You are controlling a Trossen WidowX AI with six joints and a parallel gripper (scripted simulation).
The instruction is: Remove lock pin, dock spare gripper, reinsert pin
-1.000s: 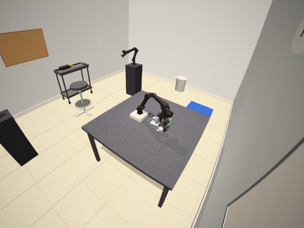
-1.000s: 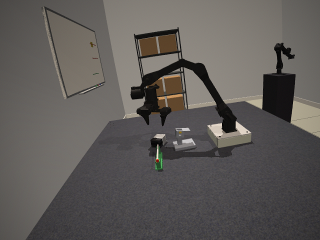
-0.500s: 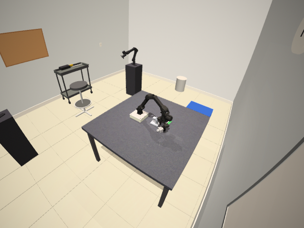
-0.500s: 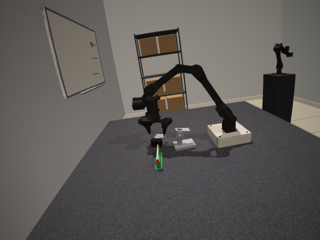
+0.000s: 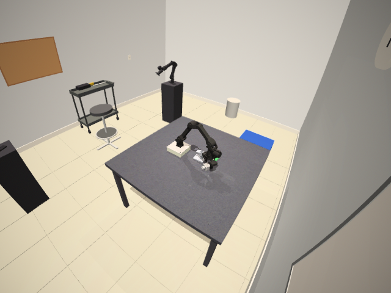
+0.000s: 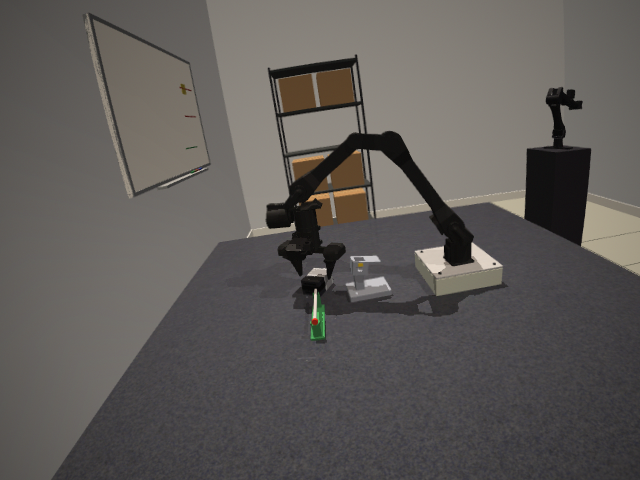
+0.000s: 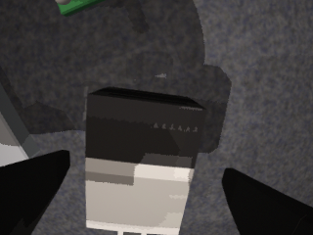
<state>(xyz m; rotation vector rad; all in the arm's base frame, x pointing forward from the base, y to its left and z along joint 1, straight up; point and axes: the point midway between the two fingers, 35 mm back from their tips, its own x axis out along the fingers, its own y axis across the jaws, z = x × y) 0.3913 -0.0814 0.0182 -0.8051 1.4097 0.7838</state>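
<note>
My gripper tip is now 1 cm to the left of the spare gripper, 1 cm past it and 1 cm above it. Round my gripper tip: grey mount 13 cm behind, 7 cm to the left, 1 cm above; green cradle 17 cm to the left, 1 cm below, 1 cm ahead.
</note>
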